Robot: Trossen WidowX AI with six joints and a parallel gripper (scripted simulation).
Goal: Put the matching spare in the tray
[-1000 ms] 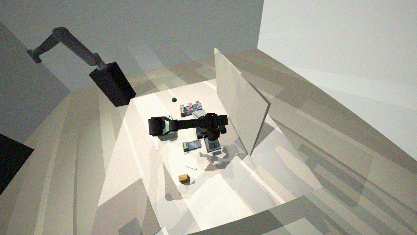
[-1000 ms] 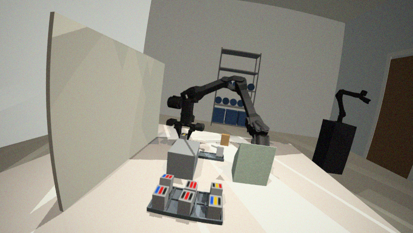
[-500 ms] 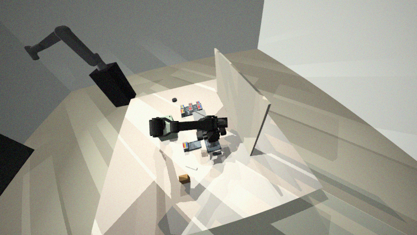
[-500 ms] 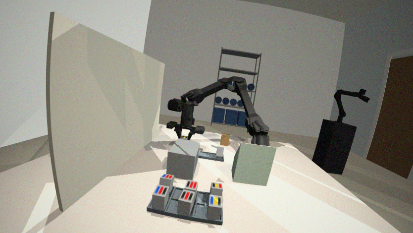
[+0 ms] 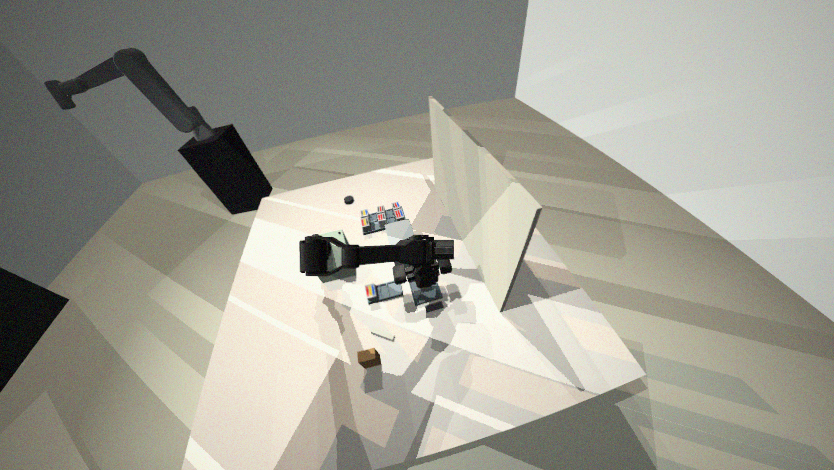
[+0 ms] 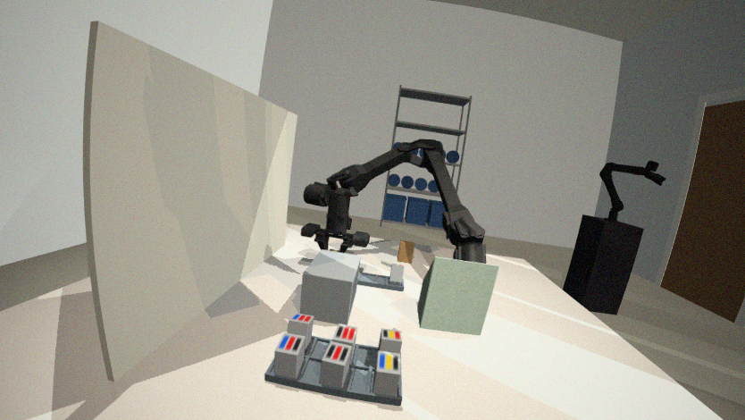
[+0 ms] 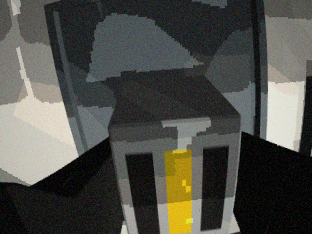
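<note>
Now: the grey spare block 2 cm above my gripper tip. From my gripper tip the other things lie so: tray (3 cm below); then dark rack (15 cm behind, 2 cm below); then grey mounted unit (6 cm behind, 18 cm to the left, 2 cm above).
</note>
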